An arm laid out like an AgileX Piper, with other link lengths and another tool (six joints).
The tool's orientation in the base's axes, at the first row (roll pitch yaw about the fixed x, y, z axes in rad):
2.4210, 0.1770, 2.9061
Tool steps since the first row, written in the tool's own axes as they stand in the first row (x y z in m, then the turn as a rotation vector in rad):
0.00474, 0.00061, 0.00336, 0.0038, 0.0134, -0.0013
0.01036, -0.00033, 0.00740, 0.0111, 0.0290, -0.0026
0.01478, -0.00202, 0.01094, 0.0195, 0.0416, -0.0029
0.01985, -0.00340, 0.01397, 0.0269, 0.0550, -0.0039
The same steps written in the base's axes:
-0.00355, 0.00360, -0.00292, -0.0032, 0.0102, 0.0090
-0.00785, 0.00665, -0.00751, -0.0096, 0.0229, 0.0188
-0.01118, 0.00855, -0.01201, -0.0169, 0.0342, 0.0257
-0.01526, 0.01051, -0.01604, -0.0234, 0.0455, 0.0339

